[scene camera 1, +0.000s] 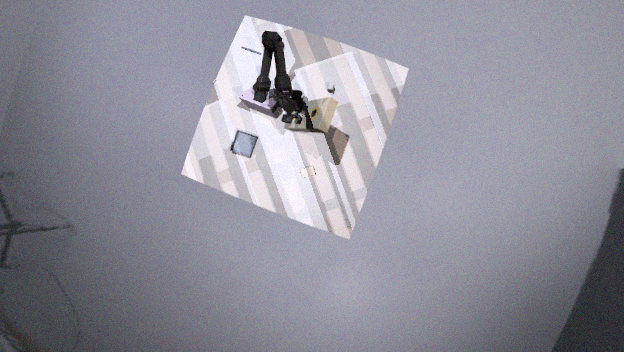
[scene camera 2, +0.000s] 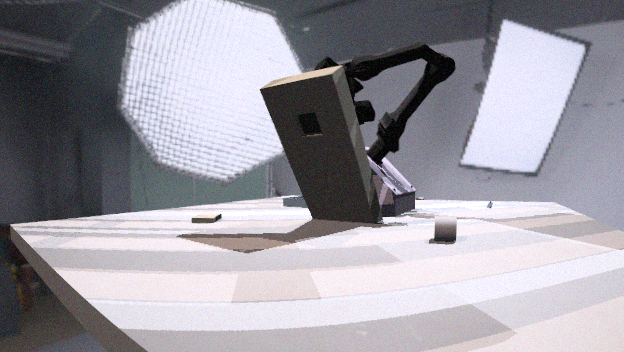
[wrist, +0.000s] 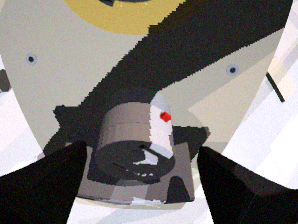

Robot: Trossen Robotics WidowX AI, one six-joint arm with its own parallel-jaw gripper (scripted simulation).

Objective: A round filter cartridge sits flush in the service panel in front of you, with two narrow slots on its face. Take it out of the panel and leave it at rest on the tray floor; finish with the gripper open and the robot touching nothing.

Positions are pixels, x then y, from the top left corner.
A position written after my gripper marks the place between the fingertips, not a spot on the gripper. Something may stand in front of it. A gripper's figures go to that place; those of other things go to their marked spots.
Scene:
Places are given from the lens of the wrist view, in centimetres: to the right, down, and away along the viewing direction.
my gripper point(wrist: 142, 152): 0, 2, 10
grey round cartridge point(wrist: 136, 143): -1, 2, 9
small flat block point(wrist: 275, 74): 28, -8, 34
beige panel point(wrist: 208, 68): 4, -2, 11
The marked spots on the small flat block and the grey round cartridge are 39 cm apart.

